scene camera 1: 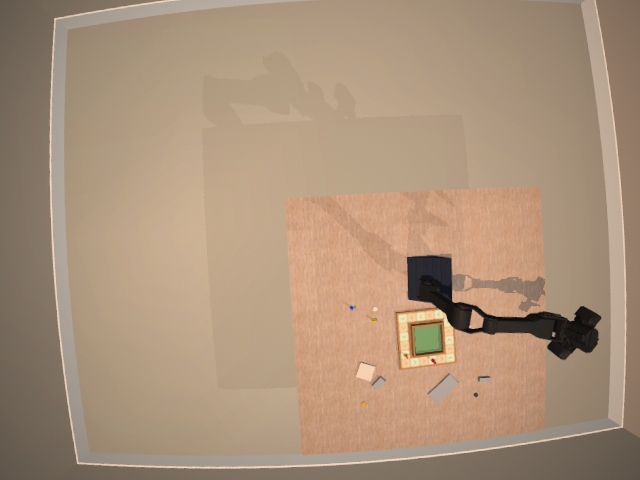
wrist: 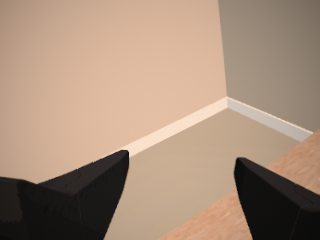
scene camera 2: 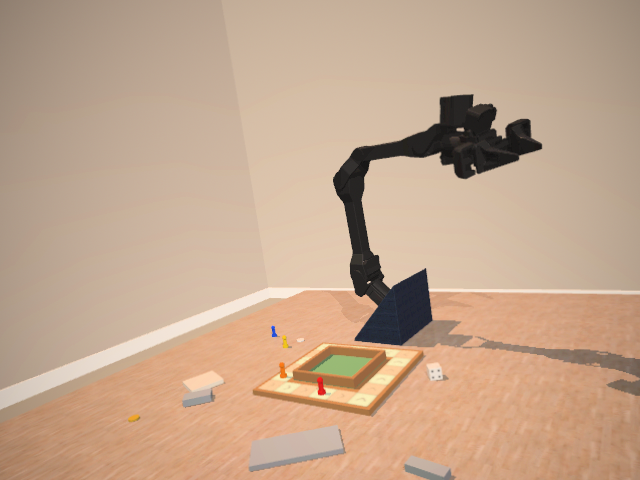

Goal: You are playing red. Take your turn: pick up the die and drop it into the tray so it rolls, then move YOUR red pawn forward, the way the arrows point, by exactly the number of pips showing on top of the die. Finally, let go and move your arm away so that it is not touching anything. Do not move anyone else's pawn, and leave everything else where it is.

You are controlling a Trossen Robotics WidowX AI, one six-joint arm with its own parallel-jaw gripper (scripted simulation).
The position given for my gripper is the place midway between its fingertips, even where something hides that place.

Note:
My gripper (scene camera 2: 530, 152) is open, with nothing in its grasp. I also see a green tray (scene camera 2: 344, 365).
My gripper is seen too in scene camera 1 (scene camera 1: 585, 339) and in the wrist view (wrist: 181, 162). The green tray shows as well in scene camera 1 (scene camera 1: 427, 339).

